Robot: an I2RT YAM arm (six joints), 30 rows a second.
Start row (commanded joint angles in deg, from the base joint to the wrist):
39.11, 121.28, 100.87, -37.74, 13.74, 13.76
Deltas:
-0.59, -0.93, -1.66, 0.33, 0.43, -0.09
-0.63, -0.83, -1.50, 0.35, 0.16, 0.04
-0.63, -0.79, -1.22, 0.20, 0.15, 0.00
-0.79, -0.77, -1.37, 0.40, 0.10, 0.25
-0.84, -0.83, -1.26, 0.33, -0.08, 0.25
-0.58, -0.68, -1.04, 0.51, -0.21, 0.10
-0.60, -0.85, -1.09, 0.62, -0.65, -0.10
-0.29, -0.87, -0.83, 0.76, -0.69, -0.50
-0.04, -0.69, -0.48, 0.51, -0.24, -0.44
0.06, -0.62, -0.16, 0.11, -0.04, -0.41
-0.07, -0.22, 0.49, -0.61, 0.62, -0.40
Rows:
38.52, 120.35, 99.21, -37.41, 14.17, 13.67
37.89, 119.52, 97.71, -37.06, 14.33, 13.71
37.26, 118.73, 96.49, -36.86, 14.48, 13.71
36.47, 117.96, 95.12, -36.46, 14.58, 13.96
35.63, 117.13, 93.86, -36.13, 14.50, 14.21
35.05, 116.45, 92.82, -35.62, 14.29, 14.31
34.45, 115.60, 91.73, -35.00, 13.64, 14.21
34.16, 114.73, 90.90, -34.24, 12.95, 13.71
34.12, 114.04, 90.42, -33.73, 12.71, 13.27
34.18, 113.42, 90.26, -33.62, 12.67, 12.86
34.11, 113.20, 90.75, -34.23, 13.29, 12.46

